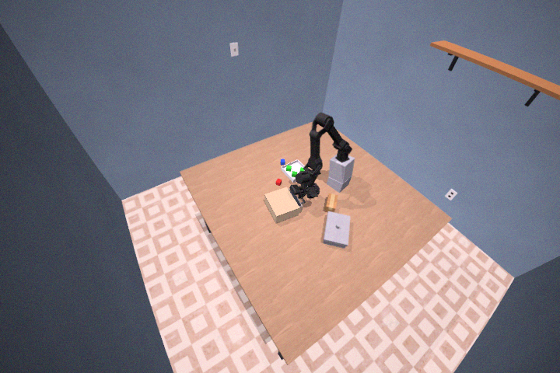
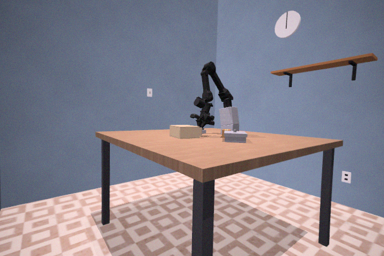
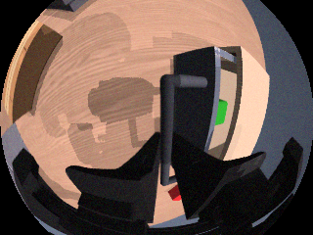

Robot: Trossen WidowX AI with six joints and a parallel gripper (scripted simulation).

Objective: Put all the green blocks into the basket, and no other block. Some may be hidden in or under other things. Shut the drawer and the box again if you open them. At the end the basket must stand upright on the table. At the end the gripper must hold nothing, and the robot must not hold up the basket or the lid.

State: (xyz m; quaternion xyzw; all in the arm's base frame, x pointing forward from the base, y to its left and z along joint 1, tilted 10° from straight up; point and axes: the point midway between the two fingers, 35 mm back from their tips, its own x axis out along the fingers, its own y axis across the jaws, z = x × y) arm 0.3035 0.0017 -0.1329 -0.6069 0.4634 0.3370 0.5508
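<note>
Right now the drawer is 90 mm ahead of my hand, 40 mm below it and 10 mm to the right of it. The rest, counted from my hand: red block 200 mm to the right, 60 mm below, 40 mm ahead; then small wooden container 140 mm behind, 120 mm to the left, 40 mm below; then tan drawer cabinet 130 mm ahead, 40 mm below, 10 mm to the right.
</note>
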